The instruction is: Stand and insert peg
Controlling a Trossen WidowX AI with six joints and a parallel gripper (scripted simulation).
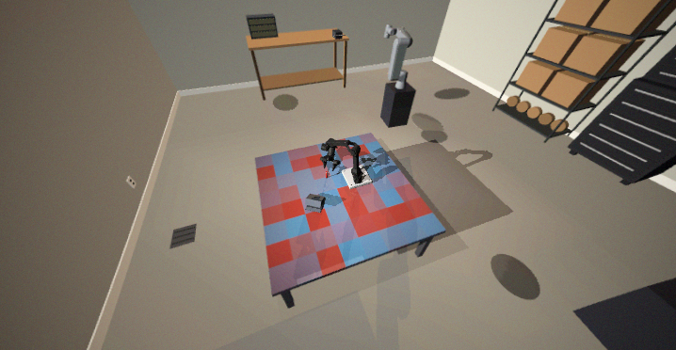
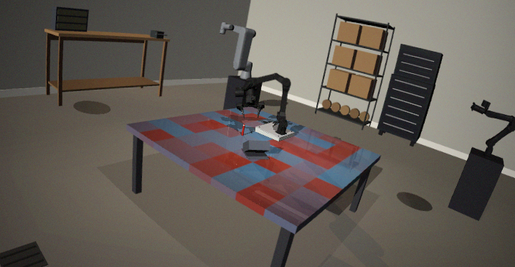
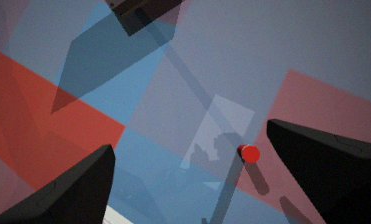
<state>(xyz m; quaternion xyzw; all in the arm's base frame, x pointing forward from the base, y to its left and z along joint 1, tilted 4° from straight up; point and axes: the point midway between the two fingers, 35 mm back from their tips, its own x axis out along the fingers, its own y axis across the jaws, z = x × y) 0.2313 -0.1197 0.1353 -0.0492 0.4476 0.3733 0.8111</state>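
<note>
Right now the red peg is 1 cm ahead of my gripper tip, 4 cm to the right of it and 8 cm below it. Round my gripper tip: grey sloped panel 17 cm ahead, 23 cm to the left, 9 cm below.
</note>
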